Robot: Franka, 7 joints.
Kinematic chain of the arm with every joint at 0, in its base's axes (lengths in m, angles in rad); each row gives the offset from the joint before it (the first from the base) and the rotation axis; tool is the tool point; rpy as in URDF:
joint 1: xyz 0 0 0.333 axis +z
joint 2: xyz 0 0 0 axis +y
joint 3: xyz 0 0 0.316 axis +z
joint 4: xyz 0.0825 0 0 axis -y
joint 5: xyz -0.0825 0 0.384 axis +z
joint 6: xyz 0 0 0 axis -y
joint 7: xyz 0.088 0 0 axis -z
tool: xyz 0 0 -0.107 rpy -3.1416 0 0
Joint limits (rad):
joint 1: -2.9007..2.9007
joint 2: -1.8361..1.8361
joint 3: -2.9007..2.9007
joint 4: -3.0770..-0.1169
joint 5: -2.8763..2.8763
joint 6: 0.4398..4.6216
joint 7: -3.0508..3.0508
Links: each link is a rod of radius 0.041 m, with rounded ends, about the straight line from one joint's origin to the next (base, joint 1, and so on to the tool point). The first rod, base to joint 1, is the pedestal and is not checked.
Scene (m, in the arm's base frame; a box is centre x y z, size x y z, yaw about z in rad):
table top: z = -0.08
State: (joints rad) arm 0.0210 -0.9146 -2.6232 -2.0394 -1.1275 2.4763 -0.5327
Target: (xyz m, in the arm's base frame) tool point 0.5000 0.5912 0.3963
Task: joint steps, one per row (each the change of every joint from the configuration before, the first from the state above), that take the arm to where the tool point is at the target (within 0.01 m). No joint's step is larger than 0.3 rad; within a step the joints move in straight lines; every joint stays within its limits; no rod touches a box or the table.
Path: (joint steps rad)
1: -0.2696 0.0236 -0.0308 0.0870 -0.0098 -0.0288 0.0000
2: -0.2697 0.0236 -0.0309 0.0869 -0.0099 -0.0289 0.0000
3: -0.2696 0.0237 -0.0308 0.0870 -0.0098 -0.0288 0.0000
4: -0.2696 0.0236 -0.0308 0.0869 -0.0099 -0.0288 0.0000
5: -0.2697 0.0236 -0.0309 0.0870 -0.0098 -0.0288 0.0000
6: -0.2696 0.0236 -0.0308 0.0869 -0.0099 -0.0289 0.0000
7: -0.2696 0.0236 -0.0308 0.0870 -0.0098 -0.0288 0.0000
8: -0.2696 0.0236 -0.0309 0.0869 -0.0099 -0.0288 0.0000
9: -0.2697 0.0237 -0.0308 0.0870 -0.0098 -0.0288 0.0000

